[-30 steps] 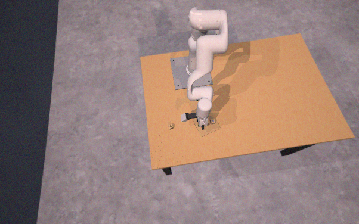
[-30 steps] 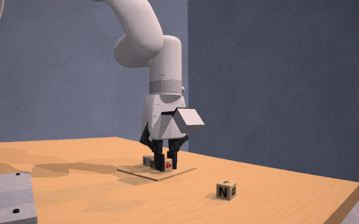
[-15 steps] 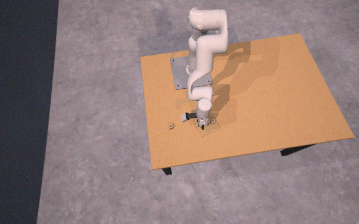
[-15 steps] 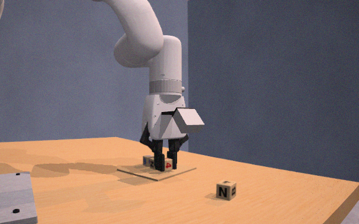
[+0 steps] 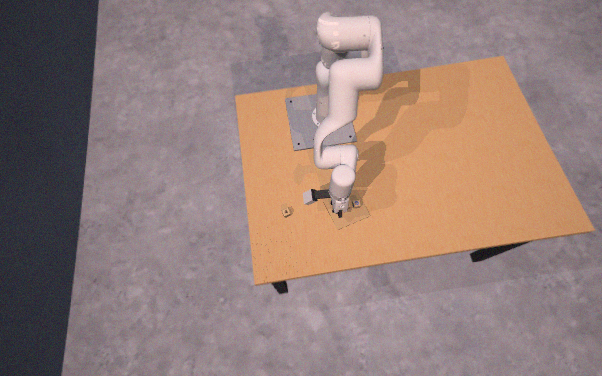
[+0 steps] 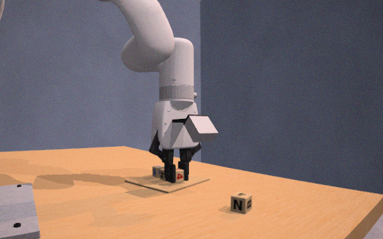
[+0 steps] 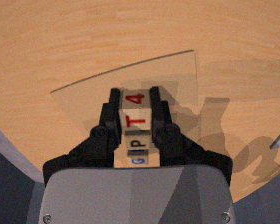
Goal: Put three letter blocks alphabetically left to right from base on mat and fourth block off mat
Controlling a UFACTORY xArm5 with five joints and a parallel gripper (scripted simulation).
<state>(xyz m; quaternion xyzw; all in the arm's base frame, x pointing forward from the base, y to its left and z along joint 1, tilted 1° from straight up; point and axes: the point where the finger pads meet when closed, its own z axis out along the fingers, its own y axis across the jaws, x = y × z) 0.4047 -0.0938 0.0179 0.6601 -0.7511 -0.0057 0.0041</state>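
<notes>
Right now the red-lettered block is 10 mm below my hand. Also, from my hand: blue-lettered block: 10 mm ahead, 80 mm to the left, 10 mm below; black-lettered block: 30 mm behind, 190 mm to the right, 20 mm below; thin tan mat: 10 mm ahead, 40 mm to the left, 30 mm below.
</notes>
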